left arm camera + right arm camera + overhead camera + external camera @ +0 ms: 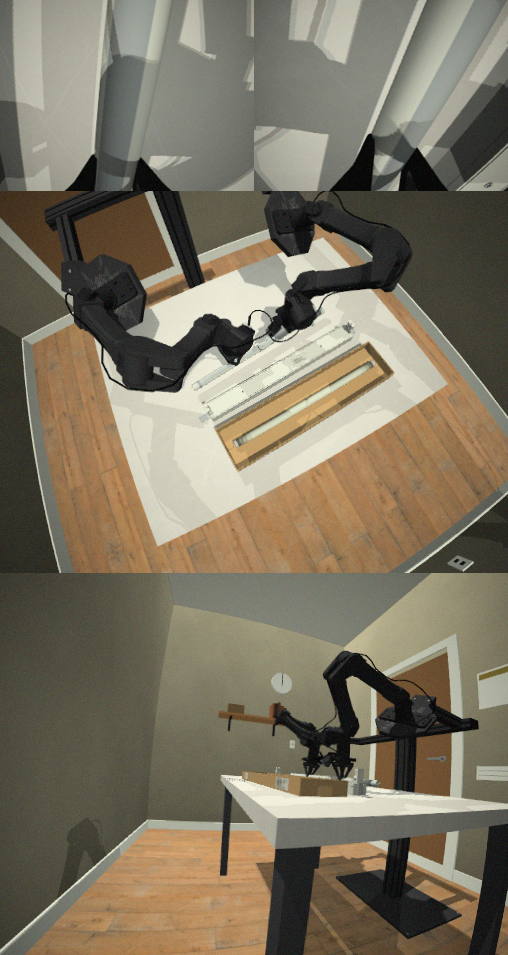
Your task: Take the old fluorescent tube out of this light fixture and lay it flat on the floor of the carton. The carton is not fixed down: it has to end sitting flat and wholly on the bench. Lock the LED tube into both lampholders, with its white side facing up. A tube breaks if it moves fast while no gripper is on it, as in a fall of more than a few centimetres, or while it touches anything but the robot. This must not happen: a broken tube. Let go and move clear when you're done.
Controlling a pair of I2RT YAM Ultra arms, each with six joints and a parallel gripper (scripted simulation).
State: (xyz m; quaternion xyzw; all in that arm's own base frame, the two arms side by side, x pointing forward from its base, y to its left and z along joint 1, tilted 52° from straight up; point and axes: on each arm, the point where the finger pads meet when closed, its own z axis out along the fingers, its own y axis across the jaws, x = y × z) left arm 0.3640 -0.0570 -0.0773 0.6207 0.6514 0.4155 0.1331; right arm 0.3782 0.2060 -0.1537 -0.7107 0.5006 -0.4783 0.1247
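My left gripper is now 1 cm short of the LED tube, 12 cm to the left of it and 1 cm above it. The rest, counted from my left hand: brown carton 28 cm ahead, 8 cm to the right, 2 cm below; old fluorescent tube 28 cm ahead, 8 cm to the right, 3 cm below.
Now: right hand 10 mm past the LED tube, 120 mm to the right of it and 10 mm above it. From my right hand the other things lie so: brown carton: 250 mm ahead, 160 mm to the left, 20 mm below; then old fluorescent tube: 250 mm ahead, 160 mm to the left, 30 mm below.
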